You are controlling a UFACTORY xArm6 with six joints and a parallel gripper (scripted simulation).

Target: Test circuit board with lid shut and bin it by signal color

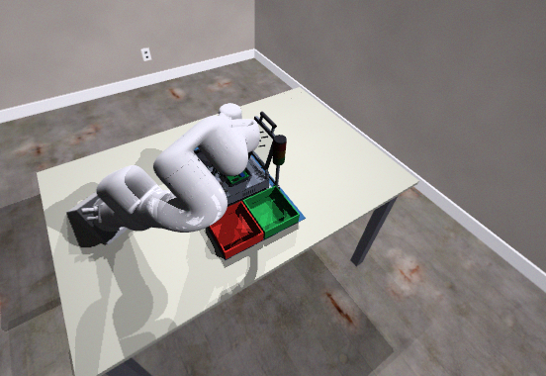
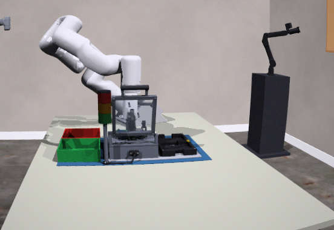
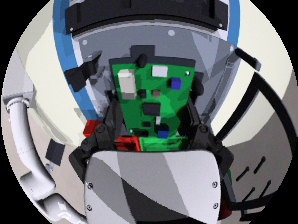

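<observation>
My hand is right at the green circuit board. The rest, counted from my hand: tester plate (1 cm to the left, 1 cm below, 1 cm ahead); then green bin (20 cm to the right, 6 cm below, 5 cm ahead); then clear lid (12 cm ahead, 10 cm above).
</observation>
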